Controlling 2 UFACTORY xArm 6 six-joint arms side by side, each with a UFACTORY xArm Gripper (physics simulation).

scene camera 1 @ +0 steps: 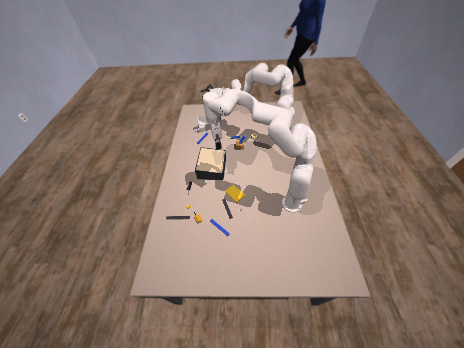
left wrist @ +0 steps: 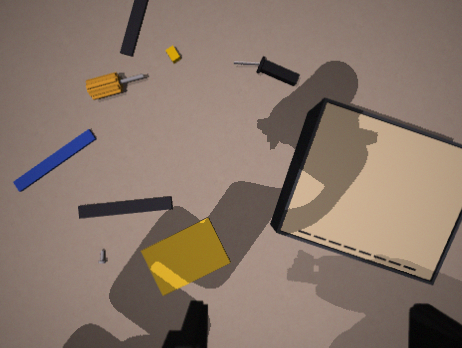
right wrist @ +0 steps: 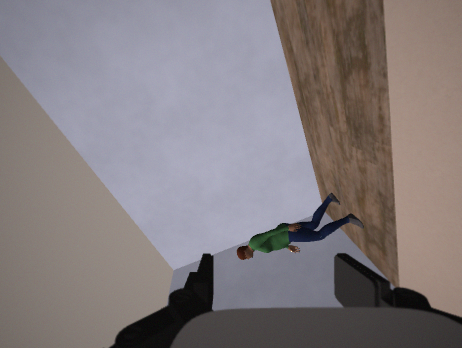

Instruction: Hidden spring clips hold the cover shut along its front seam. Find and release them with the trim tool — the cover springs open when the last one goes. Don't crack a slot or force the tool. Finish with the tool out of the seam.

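Frame: origin at the left arm's base, x left, y back, z up, level; centimetres.
Seen in the pictures: left gripper, between the fingertips: [scene camera 1: 217,143] [left wrist: 307,337]; right gripper, between the fingertips: [scene camera 1: 202,98] [right wrist: 273,274]; left arm's base, origin of its link: [scene camera 1: 291,203].
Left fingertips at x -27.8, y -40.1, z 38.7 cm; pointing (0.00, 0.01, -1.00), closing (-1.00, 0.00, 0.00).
Offsets run from my left fingertips to a thing's top centre. "*": to the spot under its first point.
The box @[dx -16.6, dy -4.7, dz -28.5 cm] [scene camera 1: 210,175] [left wrist: 298,165] has black walls and a flat tan cover @[dx -16.7, dy -5.0, dz -29.0 cm] [scene camera 1: 212,157] [left wrist: 410,190]. In the left wrist view a row of thin dark slots @[* dx -13.2, dy +3.1, dz -31.5 cm] [left wrist: 350,248] runs along the cover's lower edge. A black-handled tool with a thin metal shaft @[dx -1.8, dy -23.7, dz -36.0 cm] [scene camera 1: 189,186] [left wrist: 279,71] lies on the table beside the box. Which loose tool is the trim tool I cannot tell for certain. My left gripper [scene camera 1: 218,145] [left wrist: 309,322] is open and empty, above the table by the box's upper edge in the scene view. My right gripper [scene camera 1: 207,89] [right wrist: 273,274] is open and empty, raised beyond the table's far end.
An orange-handled screwdriver @[dx +21.8, dy -21.0, dz -35.5 cm] [scene camera 1: 198,218] [left wrist: 105,86], a small yellow block @[dx +13.1, dy -25.8, dz -37.4 cm] [scene camera 1: 188,206] [left wrist: 173,54], a yellow plate @[dx +10.6, dy +6.3, dz -38.1 cm] [scene camera 1: 235,193] [left wrist: 190,255], a blue bar @[dx +32.1, dy -8.7, dz -38.1 cm] [scene camera 1: 220,227] [left wrist: 55,160], dark bars @[dx +19.0, dy -33.2, dz -38.2 cm] [scene camera 1: 178,217] and a screw @[dx +24.0, dy +6.7, dz -37.5 cm] [left wrist: 102,256] lie around. An orange object @[dx -32.4, dy +21.2, dz -34.2 cm] [scene camera 1: 239,145] lies past the box.
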